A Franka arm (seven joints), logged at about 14 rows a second.
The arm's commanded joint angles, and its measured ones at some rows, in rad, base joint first. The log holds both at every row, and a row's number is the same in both.
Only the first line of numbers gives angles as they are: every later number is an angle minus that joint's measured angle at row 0.
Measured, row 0:
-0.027, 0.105, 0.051, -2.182, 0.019, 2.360, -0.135
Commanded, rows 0 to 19:
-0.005, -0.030, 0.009, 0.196, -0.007, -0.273, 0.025
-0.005, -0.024, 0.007, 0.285, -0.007, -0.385, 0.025
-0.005, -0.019, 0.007, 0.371, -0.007, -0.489, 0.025
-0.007, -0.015, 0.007, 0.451, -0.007, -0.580, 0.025
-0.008, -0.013, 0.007, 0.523, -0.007, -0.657, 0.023
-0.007, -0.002, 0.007, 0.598, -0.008, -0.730, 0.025
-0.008, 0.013, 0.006, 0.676, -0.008, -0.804, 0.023
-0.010, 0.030, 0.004, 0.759, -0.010, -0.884, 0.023
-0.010, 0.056, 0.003, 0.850, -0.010, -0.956, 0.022
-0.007, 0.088, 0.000, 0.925, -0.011, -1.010, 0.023
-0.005, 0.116, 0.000, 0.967, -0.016, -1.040, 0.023
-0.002, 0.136, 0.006, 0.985, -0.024, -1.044, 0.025
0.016, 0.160, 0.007, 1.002, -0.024, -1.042, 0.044
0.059, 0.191, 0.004, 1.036, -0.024, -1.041, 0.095
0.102, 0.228, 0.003, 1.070, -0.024, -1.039, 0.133
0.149, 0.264, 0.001, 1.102, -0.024, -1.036, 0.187
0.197, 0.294, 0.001, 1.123, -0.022, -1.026, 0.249
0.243, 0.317, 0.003, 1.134, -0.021, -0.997, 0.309
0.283, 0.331, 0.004, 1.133, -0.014, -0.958, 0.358
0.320, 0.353, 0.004, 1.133, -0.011, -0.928, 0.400
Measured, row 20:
0.251, 0.292, 0.009, 1.053, -0.006, -0.945, 0.307
